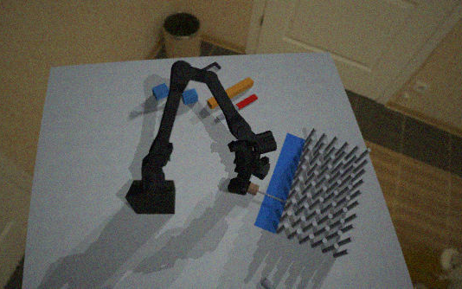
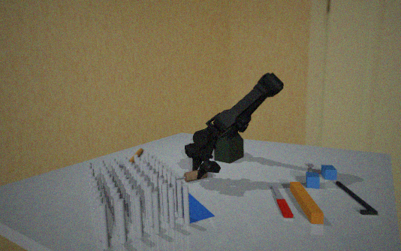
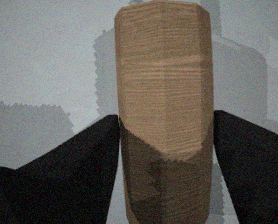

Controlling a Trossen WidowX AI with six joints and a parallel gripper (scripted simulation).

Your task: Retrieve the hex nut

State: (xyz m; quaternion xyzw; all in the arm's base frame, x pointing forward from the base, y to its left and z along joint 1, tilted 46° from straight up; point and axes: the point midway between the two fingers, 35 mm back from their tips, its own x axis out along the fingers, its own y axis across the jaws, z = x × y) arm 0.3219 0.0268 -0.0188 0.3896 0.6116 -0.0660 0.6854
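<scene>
The blue taped strip lies 140 mm ahead of my gripper tip, 10 mm to the left of it and 20 mm below it. From my gripper tip the other things lie so: red-handled tool (40 mm ahead, 340 mm to the left, 10 mm below); grey wrench (300 mm behind, 390 mm to the left, 10 mm below); orange bar (30 mm ahead, 410 mm to the left).
</scene>
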